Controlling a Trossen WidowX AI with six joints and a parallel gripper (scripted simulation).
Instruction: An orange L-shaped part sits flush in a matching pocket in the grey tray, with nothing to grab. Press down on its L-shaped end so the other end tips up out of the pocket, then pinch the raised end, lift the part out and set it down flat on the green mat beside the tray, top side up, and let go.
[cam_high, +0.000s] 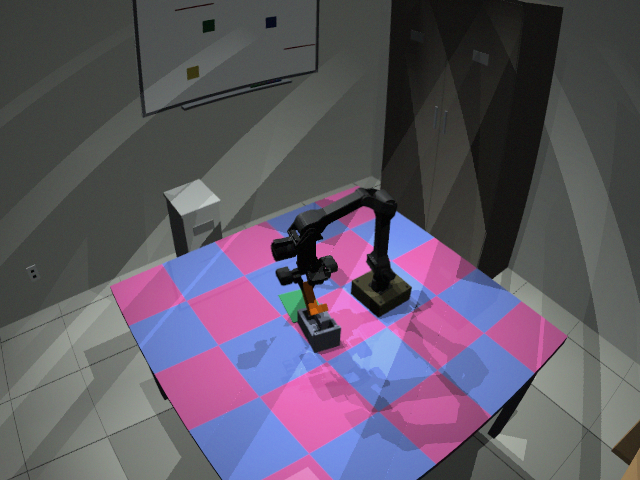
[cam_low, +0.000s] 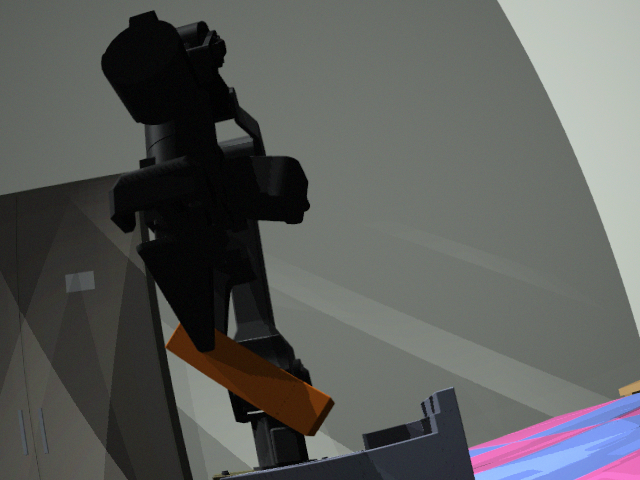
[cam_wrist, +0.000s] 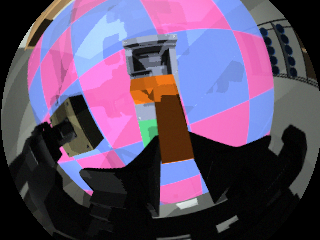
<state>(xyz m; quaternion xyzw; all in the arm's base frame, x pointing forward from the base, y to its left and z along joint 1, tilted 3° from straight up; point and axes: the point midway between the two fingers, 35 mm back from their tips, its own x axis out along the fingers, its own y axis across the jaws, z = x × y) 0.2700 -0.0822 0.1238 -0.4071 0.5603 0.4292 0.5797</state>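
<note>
The green mat is 40 mm behind my gripper tip, 80 mm to the right of it and 160 mm below it. Round my gripper tip: orange L-shaped part (40 mm to the left, 30 mm below).
</note>
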